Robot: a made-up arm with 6 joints. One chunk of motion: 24 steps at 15 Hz.
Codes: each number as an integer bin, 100 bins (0 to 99) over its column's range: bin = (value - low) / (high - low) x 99, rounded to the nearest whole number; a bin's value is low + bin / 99 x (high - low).
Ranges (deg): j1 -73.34..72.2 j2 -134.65..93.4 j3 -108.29..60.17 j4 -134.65..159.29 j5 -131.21..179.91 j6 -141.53..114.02
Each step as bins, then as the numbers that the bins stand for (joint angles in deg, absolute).
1 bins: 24 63 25 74 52 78
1 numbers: -38.06 10.47 -65.75 85.06 32.21 59.81
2 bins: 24 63 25 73 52 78
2 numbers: -38.06 10.47 -65.75 82.09 32.21 59.81
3 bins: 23 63 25 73 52 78
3 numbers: -39.53 10.47 -65.75 82.09 32.21 59.81
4 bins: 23 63 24 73 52 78
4 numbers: -39.53 10.47 -67.45 82.09 32.21 59.81
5 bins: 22 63 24 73 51 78
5 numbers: -41.00 10.47 -67.45 82.09 29.06 59.81
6 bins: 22 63 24 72 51 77
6 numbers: -41.00 10.47 -67.45 79.12 29.06 57.23
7 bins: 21 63 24 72 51 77
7 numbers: -42.47 10.47 -67.45 79.12 29.06 57.23
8 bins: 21 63 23 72 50 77
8 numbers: -42.47 10.47 -69.15 79.12 25.92 57.23
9 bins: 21 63 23 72 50 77
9 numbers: -42.47 10.47 -69.15 79.12 25.92 57.23
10 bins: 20 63 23 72 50 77
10 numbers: -43.94 10.47 -69.15 79.12 25.92 57.23
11 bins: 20 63 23 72 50 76
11 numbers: -43.94 10.47 -69.15 79.12 25.92 54.65
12 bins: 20 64 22 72 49 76
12 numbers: -43.94 12.78 -70.85 79.12 22.78 54.65
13 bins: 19 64 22 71 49 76
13 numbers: -45.41 12.78 -70.85 76.16 22.78 54.65
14 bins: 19 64 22 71 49 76
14 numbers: -45.41 12.78 -70.85 76.16 22.78 54.65
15 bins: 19 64 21 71 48 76
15 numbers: -45.41 12.78 -72.56 76.16 19.64 54.65
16 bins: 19 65 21 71 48 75
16 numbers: -45.41 15.08 -72.56 76.16 19.64 52.07
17 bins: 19 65 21 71 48 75
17 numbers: -45.41 15.08 -72.56 76.16 19.64 52.07
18 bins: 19 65 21 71 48 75
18 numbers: -45.41 15.08 -72.56 76.16 19.64 52.07
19 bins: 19 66 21 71 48 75
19 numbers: -45.41 17.38 -72.56 76.16 19.64 52.07
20 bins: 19 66 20 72 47 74
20 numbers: -45.41 17.38 -74.26 79.12 16.49 49.49
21 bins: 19 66 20 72 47 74
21 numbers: -45.41 17.38 -74.26 79.12 16.49 49.49
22 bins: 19 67 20 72 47 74
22 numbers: -45.41 19.69 -74.26 79.12 16.49 49.49
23 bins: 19 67 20 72 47 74
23 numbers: -45.41 19.69 -74.26 79.12 16.49 49.49
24 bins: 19 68 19 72 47 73
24 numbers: -45.41 21.99 -75.96 79.12 16.49 46.91
